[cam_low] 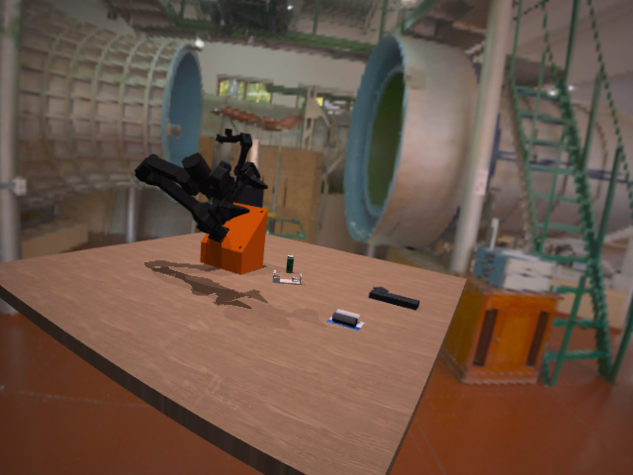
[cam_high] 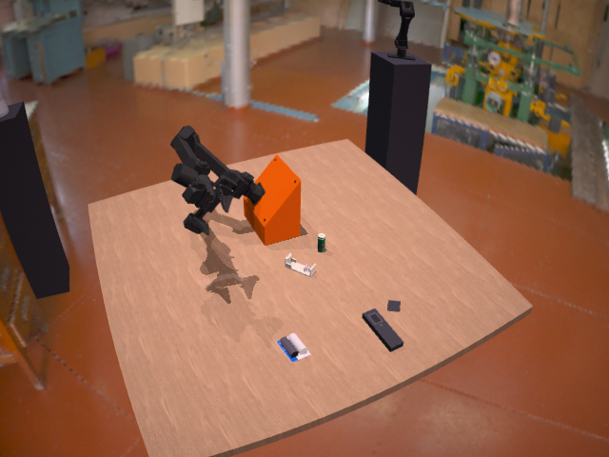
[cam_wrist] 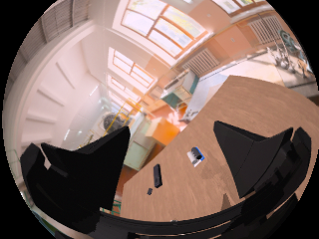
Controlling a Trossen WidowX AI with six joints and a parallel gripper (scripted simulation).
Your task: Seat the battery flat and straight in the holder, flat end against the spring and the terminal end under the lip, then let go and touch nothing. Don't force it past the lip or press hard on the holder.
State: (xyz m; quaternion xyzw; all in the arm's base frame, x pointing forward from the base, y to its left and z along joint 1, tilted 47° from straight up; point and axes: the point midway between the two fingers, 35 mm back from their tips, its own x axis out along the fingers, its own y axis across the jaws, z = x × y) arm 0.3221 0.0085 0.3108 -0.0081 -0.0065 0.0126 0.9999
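My gripper tip is now 14 cm past the battery, 37 cm to the right of it and 27 cm above it. Also, from my gripper tip: battery door 19 cm ahead, 47 cm to the left, 30 cm below; black remote 27 cm ahead, 39 cm to the left, 29 cm below.
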